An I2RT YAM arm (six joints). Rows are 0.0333 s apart.
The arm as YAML. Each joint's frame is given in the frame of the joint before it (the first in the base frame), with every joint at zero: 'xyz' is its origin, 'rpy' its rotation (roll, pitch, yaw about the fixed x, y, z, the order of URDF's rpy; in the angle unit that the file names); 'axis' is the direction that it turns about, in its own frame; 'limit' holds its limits. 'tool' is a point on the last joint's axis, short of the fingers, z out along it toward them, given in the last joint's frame.
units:
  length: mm
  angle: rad
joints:
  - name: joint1
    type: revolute
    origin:
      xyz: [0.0, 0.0, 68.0]
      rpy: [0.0, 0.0, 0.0]
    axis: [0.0, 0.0, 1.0]
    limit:
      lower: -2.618
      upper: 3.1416
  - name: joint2
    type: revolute
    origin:
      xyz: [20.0, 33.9, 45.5]
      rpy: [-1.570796, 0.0, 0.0]
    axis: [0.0, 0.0, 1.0]
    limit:
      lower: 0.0
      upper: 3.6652
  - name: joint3
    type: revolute
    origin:
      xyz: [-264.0, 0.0, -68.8]
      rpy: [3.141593, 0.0, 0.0]
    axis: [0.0, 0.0, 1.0]
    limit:
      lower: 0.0
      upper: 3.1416
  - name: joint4
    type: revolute
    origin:
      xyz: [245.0, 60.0, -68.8]
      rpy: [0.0, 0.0, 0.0]
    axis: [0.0, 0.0, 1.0]
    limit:
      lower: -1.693
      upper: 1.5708
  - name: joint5
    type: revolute
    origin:
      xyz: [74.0, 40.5, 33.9]
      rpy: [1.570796, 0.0, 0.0]
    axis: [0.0, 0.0, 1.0]
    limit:
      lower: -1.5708
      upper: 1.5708
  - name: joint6
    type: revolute
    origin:
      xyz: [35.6, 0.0, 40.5]
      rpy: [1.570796, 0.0, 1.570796]
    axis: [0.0, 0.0, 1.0]
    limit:
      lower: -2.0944
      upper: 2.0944
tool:
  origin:
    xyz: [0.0, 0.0, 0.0]
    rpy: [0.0, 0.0, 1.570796]
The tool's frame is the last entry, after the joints.
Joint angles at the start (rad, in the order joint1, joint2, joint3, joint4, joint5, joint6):
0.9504, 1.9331, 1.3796, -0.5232, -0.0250, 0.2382
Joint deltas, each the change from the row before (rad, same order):
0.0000, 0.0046, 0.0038, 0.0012, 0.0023, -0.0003
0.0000, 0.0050, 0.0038, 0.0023, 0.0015, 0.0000
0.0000, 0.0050, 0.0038, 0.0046, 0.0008, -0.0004
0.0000, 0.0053, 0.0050, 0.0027, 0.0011, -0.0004
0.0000, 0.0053, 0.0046, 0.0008, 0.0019, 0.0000
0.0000, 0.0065, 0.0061, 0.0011, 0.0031, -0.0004
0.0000, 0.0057, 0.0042, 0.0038, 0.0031, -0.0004
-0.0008, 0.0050, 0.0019, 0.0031, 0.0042, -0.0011
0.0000, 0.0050, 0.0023, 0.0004, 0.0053, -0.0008
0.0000, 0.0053, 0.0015, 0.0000, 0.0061, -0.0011
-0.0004, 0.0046, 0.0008, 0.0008, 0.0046, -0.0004
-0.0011, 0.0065, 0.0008, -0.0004, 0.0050, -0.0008
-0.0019, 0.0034, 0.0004, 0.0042, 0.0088, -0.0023
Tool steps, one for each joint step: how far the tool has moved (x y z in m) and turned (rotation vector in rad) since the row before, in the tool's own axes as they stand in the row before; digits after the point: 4 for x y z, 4 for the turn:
-0.0007, 0.0001, 0.0011, 0.0021, -0.0009, -0.0003
-0.0008, 0.0001, 0.0012, 0.0012, -0.0014, 0.0000
-0.0010, 0.0002, 0.0012, 0.0000, -0.0035, -0.0005
-0.0011, 0.0002, 0.0011, 0.0005, -0.0026, -0.0004
-0.0008, 0.0001, 0.0012, 0.0018, -0.0005, 0.0000
-0.0011, 0.0001, 0.0014, 0.0028, -0.0014, -0.0004
-0.0009, 0.0001, 0.0014, 0.0025, -0.0030, -0.0004
-0.0003, -0.0004, 0.0016, 0.0045, -0.0011, -0.0004
-0.0001, -0.0002, 0.0015, 0.0057, 0.0010, -0.0008
0.0002, -0.0003, 0.0018, 0.0068, 0.0023, -0.0011
0.0002, -0.0004, 0.0016, 0.0054, 0.0018, -0.0001
0.0005, -0.0008, 0.0023, 0.0068, 0.0047, 0.0001
-0.0004, -0.0010, 0.0012, 0.0092, -0.0034, -0.0006

